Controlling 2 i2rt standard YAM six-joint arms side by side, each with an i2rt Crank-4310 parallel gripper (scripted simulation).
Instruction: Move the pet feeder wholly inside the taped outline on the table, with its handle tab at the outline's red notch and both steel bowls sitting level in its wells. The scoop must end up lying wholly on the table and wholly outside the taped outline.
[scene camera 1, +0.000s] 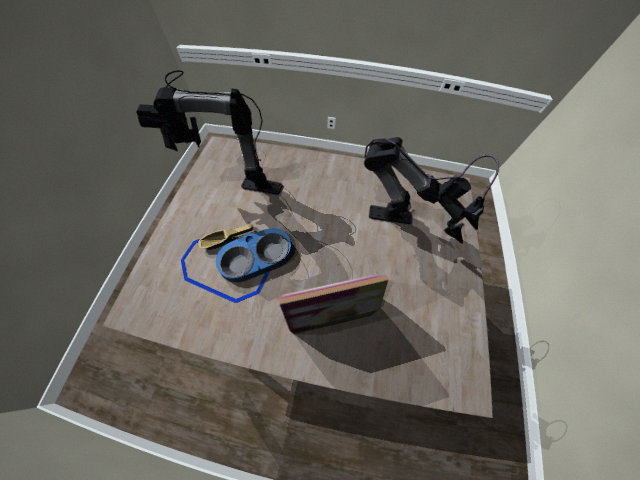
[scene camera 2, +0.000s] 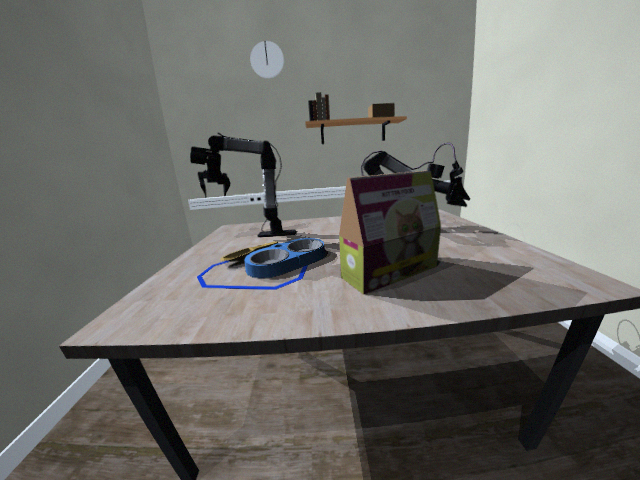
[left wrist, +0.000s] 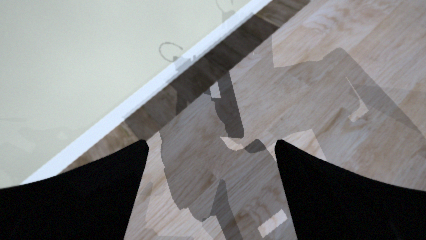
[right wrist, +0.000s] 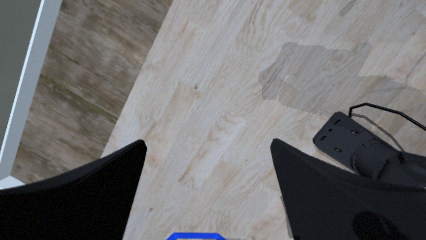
Scene:
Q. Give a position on a kitten food bag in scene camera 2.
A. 390, 228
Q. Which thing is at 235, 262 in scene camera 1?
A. A steel bowl.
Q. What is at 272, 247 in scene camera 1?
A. A steel bowl.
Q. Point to a kitten food bag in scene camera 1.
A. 318, 307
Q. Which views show the blue pet feeder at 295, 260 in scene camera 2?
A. Scene camera 1 and scene camera 2 only.

